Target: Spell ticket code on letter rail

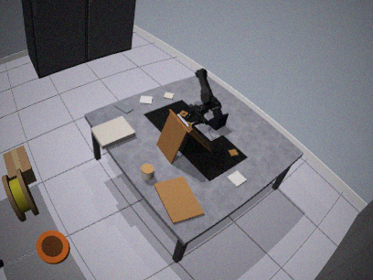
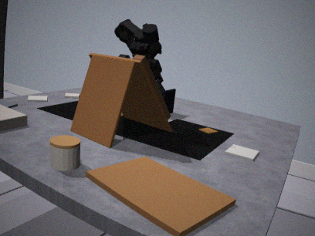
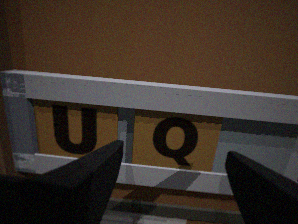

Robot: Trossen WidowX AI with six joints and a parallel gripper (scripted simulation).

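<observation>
Now: the white ticket 9 cm below my gripper tip, 5 cm behind it and 2 cm to the left of it. Also, from my gripper tip: lidded jar 39 cm ahead, 15 cm below, 10 cm to the left; then flat orange panel 36 cm to the left, 34 cm ahead, 18 cm below; then black mat 19 cm below, 14 cm behind, 3 cm to the right.
</observation>
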